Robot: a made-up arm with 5 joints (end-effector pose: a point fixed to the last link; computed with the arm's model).
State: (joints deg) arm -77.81 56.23 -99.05 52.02 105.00
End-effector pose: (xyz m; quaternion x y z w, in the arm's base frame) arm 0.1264 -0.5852 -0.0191 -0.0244 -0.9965 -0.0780 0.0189
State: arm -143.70 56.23 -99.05 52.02 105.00
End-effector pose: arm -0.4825 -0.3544 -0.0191 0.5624 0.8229 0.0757 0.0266
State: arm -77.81 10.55 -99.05 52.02 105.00
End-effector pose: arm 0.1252 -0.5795 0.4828 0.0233 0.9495 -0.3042 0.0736
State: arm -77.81 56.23 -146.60 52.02 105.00
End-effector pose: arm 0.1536 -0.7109 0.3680 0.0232 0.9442 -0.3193 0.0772
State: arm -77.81 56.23 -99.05 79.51 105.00
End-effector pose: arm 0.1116 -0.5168 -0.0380 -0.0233 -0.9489 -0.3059 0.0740
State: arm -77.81 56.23 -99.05 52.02 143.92
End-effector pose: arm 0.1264 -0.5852 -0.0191 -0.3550 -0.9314 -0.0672 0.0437
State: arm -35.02 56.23 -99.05 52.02 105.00
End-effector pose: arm 0.4903 -0.3436 -0.0191 0.3408 -0.9367 -0.0657 0.0460
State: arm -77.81 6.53 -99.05 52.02 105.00
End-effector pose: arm 0.1211 -0.5605 0.5237 0.0230 0.9379 -0.3364 0.0814
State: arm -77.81 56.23 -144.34 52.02 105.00
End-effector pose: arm 0.1539 -0.7124 0.3481 0.0233 0.9505 -0.3011 0.0728
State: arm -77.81 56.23 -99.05 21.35 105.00
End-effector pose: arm 0.1386 -0.6417 0.0371 0.0241 0.9822 -0.1810 0.0438
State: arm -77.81 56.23 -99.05 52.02 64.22
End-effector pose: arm 0.1264 -0.5852 -0.0191 -0.3243 0.9426 0.0796 0.0095
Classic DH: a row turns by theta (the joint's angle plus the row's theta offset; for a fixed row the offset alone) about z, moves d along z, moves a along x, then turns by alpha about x. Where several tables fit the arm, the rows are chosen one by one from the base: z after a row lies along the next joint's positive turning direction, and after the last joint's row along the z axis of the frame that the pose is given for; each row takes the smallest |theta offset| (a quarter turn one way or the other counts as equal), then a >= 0, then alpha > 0; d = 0 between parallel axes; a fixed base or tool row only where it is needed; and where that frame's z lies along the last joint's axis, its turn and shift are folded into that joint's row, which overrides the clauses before.
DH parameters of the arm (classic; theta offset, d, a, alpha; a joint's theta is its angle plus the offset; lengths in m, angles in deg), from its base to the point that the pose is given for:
joint 1: 0 0.225 0 -90
joint 2: -79.34 0 0.2432 0
joint 3: -23.48 0 -0.3651 0
joint 4: -77.18 0 -0.094 90
joint 5: 180 0.12 0 0

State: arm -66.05 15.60 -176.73 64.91 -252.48
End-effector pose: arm 0.1036 -0.2332 0.9126 -0.0374 0.6667 -0.6962 0.2636
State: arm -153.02 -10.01 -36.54 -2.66 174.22
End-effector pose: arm -0.4181 -0.2129 0.2749 0.8723 0.2564 -0.4093 0.0766
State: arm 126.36 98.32 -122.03 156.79 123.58
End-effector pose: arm -0.1752 0.2379 -0.1342 0.3980 0.0097 0.5258 0.7517
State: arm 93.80 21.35 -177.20 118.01 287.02
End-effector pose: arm -0.0231 0.3477 0.7521 -0.1089 -0.9397 -0.3189 0.0586
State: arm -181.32 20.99 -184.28 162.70 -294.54
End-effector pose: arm -0.2475 0.0057 0.6773 -0.5503 -0.8349 0.0027 0.0044
